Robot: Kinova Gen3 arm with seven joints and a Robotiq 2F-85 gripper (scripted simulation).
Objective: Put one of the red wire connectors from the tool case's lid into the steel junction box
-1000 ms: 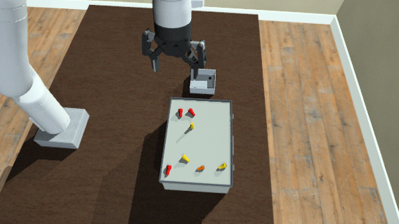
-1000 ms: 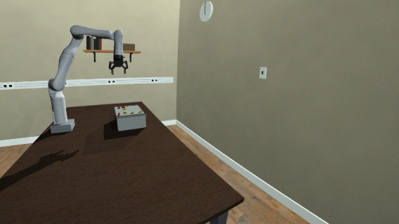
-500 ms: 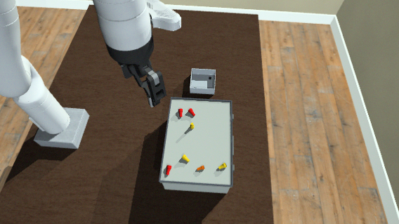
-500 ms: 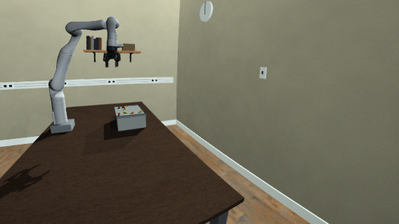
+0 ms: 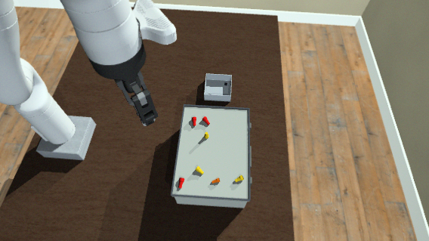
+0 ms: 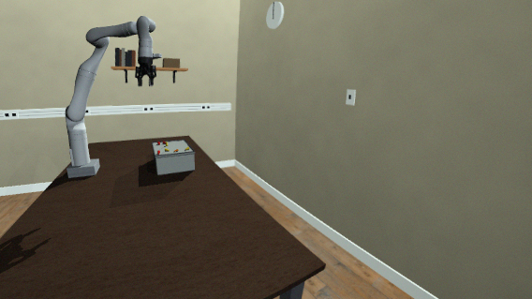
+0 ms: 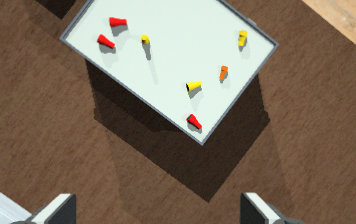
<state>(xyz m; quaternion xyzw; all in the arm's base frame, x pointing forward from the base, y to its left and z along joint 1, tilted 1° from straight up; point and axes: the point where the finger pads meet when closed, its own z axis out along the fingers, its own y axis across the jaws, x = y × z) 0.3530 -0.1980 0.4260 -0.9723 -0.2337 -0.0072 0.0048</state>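
Now: the orange connector 36 cm below my hand, 14 cm ahead of it and 4 cm to the right of it. The rest, counted from my hand: grey tool case (39 cm below, 15 cm ahead, 6 cm to the left).
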